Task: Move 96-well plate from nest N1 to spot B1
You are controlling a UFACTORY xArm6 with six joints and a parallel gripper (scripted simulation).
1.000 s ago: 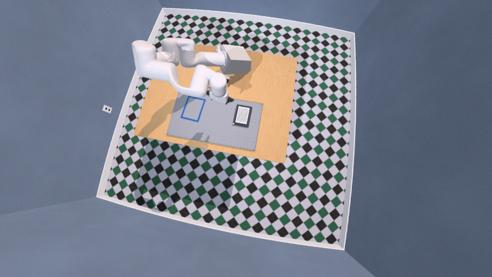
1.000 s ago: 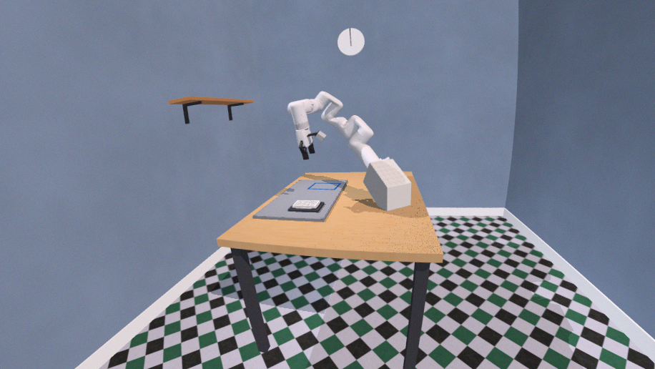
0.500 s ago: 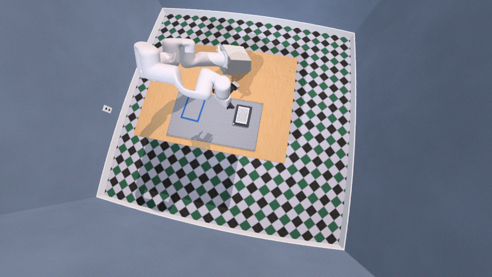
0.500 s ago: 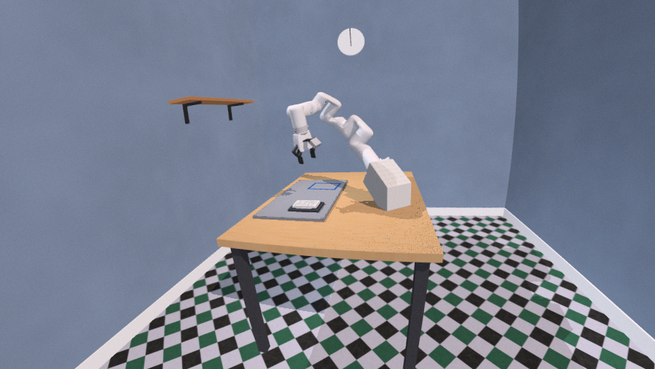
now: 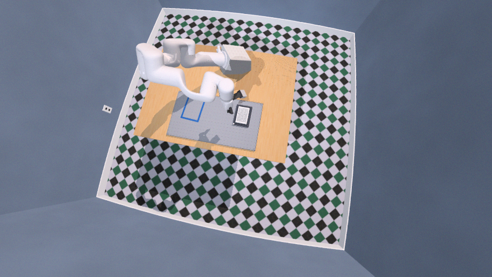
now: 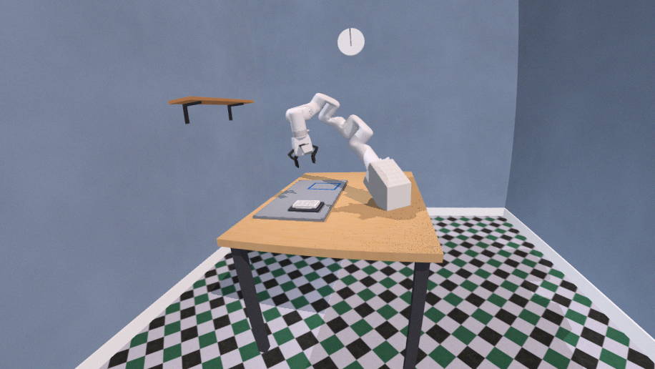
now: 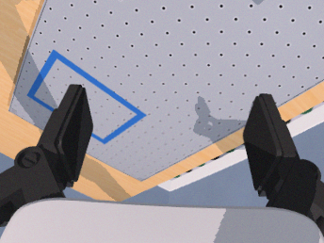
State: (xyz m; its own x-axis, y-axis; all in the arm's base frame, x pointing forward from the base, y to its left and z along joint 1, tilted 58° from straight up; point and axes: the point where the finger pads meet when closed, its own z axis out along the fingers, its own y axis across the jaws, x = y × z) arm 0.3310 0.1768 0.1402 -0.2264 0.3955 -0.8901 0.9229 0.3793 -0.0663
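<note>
The white 96-well plate lies 20 mm ahead of my hand, 90 mm to the left of it and 200 mm below it. From my hand the other things lie so: dark plate nest N1 (20 mm ahead, 90 mm to the left, 210 mm below).
</note>
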